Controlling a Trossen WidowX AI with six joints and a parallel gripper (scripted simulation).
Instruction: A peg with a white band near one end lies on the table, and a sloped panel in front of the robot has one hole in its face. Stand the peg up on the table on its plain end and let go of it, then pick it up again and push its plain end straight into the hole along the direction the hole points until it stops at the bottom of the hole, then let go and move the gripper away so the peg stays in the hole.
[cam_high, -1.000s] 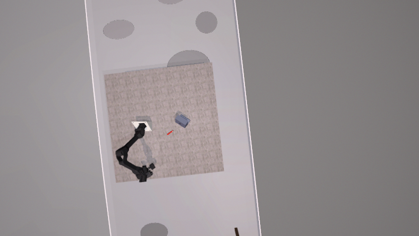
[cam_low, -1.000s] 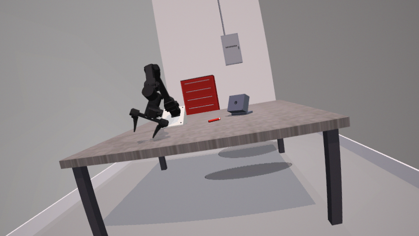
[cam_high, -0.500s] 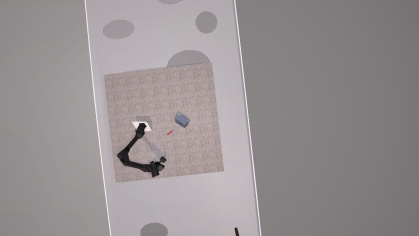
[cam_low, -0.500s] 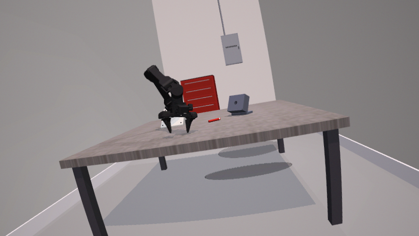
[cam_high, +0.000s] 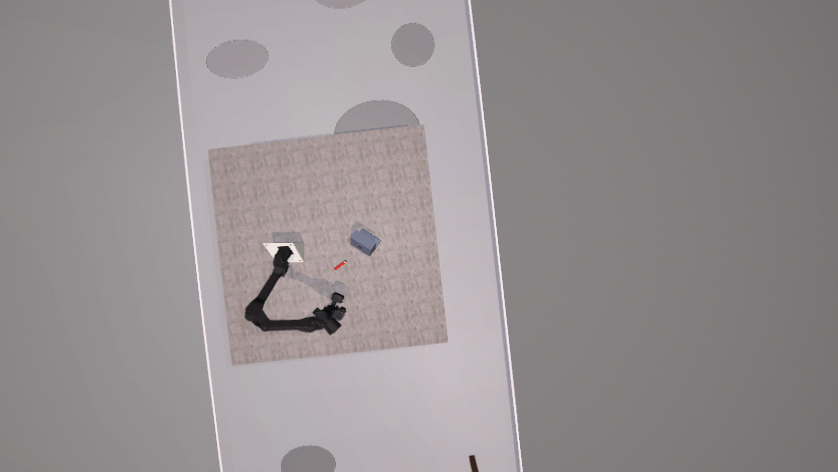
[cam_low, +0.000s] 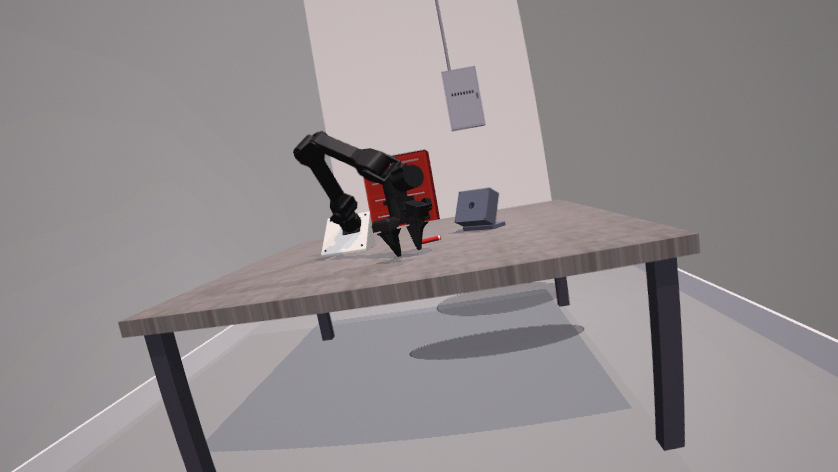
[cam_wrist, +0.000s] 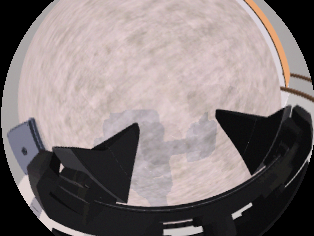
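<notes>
Right now the red peg is 3 cm ahead of my gripper tip, 25 cm to the left of it and 1 cm below it. The rest, counted from my gripper tip: sloped panel (18 cm ahead, 36 cm to the left, 6 cm above).
</notes>
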